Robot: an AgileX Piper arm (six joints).
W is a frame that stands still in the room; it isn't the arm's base.
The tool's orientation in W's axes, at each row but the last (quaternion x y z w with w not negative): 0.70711 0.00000 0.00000 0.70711; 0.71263 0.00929 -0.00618 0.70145; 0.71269 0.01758 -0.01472 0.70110; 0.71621 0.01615 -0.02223 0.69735; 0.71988 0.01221 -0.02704 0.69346; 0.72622 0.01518 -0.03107 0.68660; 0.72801 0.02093 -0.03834 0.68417; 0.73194 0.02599 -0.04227 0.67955; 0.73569 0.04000 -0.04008 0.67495; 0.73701 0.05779 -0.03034 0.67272; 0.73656 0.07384 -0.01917 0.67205
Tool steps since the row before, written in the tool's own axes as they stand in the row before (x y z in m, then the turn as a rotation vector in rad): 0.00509 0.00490 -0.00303 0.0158 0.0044 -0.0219; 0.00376 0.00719 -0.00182 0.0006 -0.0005 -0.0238; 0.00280 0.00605 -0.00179 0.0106 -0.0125 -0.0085; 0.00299 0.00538 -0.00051 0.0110 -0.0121 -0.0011; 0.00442 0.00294 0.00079 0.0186 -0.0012 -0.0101; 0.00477 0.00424 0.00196 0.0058 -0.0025 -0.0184; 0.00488 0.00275 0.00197 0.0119 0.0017 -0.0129; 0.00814 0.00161 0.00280 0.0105 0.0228 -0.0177; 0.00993 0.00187 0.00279 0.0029 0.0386 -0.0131; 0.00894 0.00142 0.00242 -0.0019 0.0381 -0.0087; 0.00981 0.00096 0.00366 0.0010 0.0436 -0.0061
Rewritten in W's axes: 0.00509 0.00303 0.00490 0.0158 0.0219 0.0044; 0.00391 0.00172 0.00713 0.0005 0.0238 -0.0001; 0.00307 0.00170 0.00594 0.0100 0.0087 -0.0128; 0.00328 0.00034 0.00522 0.0103 0.0013 -0.0126; 0.00456 -0.00099 0.00266 0.0187 0.0098 -0.0019; 0.00499 -0.00230 0.00380 0.0061 0.0184 -0.0019; 0.00504 -0.00225 0.00220 0.0123 0.0125 0.0015; 0.00818 -0.00307 0.00060 0.0131 0.0157 0.0229; 0.01006 -0.00289 0.00049 0.0073 0.0098 0.0390; 0.00912 -0.00214 0.00008 0.0026 0.0052 0.0387; 0.01008 -0.00290 -0.00065 0.0064 0.0024 0.0435
